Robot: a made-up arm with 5 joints. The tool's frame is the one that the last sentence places.
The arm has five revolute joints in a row. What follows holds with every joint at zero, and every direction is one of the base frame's.
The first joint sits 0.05 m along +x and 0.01 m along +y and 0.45 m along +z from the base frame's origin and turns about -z.
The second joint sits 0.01 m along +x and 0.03 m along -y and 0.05 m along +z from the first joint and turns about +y.
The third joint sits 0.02 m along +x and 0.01 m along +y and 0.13 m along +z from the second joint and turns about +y.
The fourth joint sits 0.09 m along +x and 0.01 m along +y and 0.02 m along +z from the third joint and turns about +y.
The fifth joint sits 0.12 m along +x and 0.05 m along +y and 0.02 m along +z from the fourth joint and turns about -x.
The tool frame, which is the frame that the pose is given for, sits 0.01 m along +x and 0.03 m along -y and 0.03 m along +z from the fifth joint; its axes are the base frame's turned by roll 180, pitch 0 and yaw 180 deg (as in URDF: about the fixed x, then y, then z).
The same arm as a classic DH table. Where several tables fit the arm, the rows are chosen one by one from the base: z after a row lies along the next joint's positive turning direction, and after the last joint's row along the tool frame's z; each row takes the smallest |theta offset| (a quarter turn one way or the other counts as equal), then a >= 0, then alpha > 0; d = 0 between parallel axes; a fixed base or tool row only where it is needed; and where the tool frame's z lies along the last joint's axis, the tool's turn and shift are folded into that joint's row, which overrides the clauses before.
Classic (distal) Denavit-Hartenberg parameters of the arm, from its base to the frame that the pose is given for. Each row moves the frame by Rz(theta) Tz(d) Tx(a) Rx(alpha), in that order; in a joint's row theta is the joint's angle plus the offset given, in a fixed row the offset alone. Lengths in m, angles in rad.
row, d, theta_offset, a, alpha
base (fixed), 0, 0.1974, 0.051, 3.1416
joint 1, -0.5, 0.1974, 0.01, 1.5708
joint 2, 0, -1.4181, 0.1315, 0
joint 3, 0, 1.1995, 0.0922, 0
joint 4, 0.04, -1.3521, 0.02, 1.5708
joint 5, -0.13, -1.5708, 0.03, 1.5708
tool (fixed), -0.03, 1.5708, 0, 0

